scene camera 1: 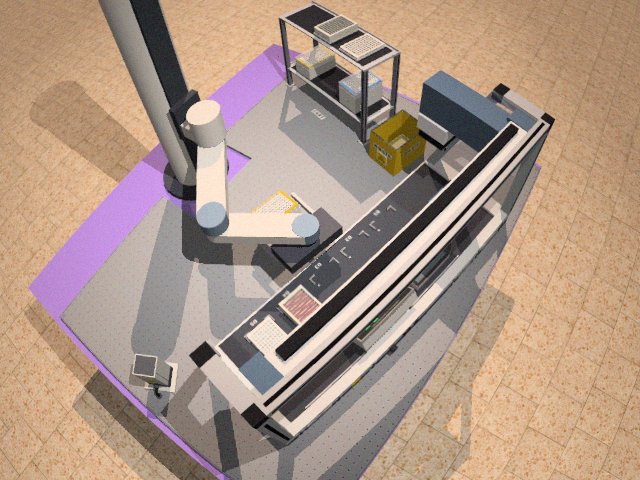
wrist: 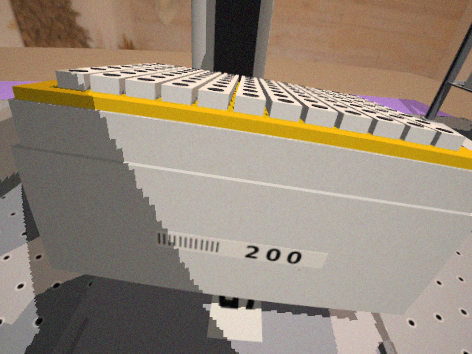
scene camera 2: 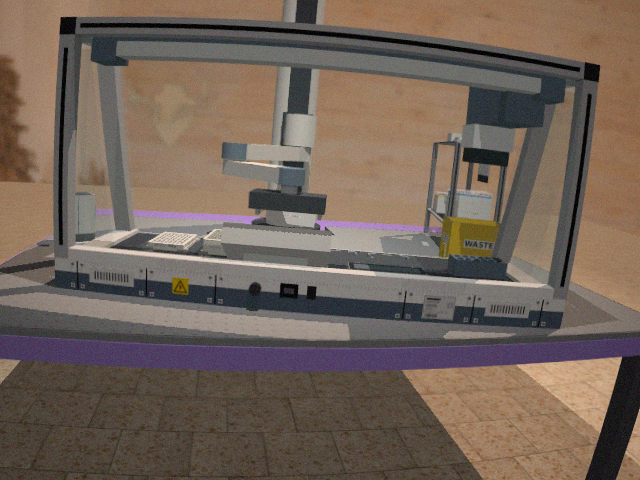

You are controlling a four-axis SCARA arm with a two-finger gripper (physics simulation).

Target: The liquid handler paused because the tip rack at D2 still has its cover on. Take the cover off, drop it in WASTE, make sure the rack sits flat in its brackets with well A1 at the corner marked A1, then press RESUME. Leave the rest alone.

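Places are measured from the arm's base along level axes (x ahead, y left, z up), in millimetres.
Pixels of known places: gripper, fingertip midpoint: [scene camera 1: 271, 210] [wrist: 254, 121]; arm's base at its link origin: [scene camera 1: 196, 172].
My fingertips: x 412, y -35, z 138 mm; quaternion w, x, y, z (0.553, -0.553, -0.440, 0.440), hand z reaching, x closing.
Ahead of a thing's pixels: the offset from my fingertips to its top centre. "*": to the spot under its first point. Level surfaces: height alone.
The uncovered tip rack {12 mm ahead, 4 mm right, 25 mm up} [scene camera 1: 276, 203] [scene camera 2: 293, 219] [wrist: 240, 195] has a yellow top plate, rows of white tips and a "200" label. My gripper [scene camera 1: 271, 209] [scene camera 2: 292, 213] is shut on it, above the table behind the liquid handler. The arm hides part of the rack in scene camera 1. The yellow WASTE bin {153 mm ahead, 477 mm left, 10 mm up} [scene camera 1: 395, 152] [scene camera 2: 470, 237] holds a pale thing, perhaps the cover. The handler deck {73 mm down} [scene camera 1: 330, 268] has unoccupied slots with corner brackets; their labels are too small to read surely. A screen [scene camera 1: 371, 325] with green marks faces the front. RESUME and A1 are not readable.
A red-striped plate {250 mm ahead, 181 mm right, 41 mm down} [scene camera 1: 300, 305] and a white rack [scene camera 1: 267, 335] [scene camera 2: 174, 240] stand on the deck. The black gantry beam [scene camera 1: 398, 240] crosses above it. A shelf unit {* 31 mm ahead, 452 mm left, 73 mm up} [scene camera 1: 364, 105] with racks stands behind the bin. A small grey device {8 mm ahead, 585 mm right, 5 mm up} [scene camera 1: 151, 369] stands on the table.
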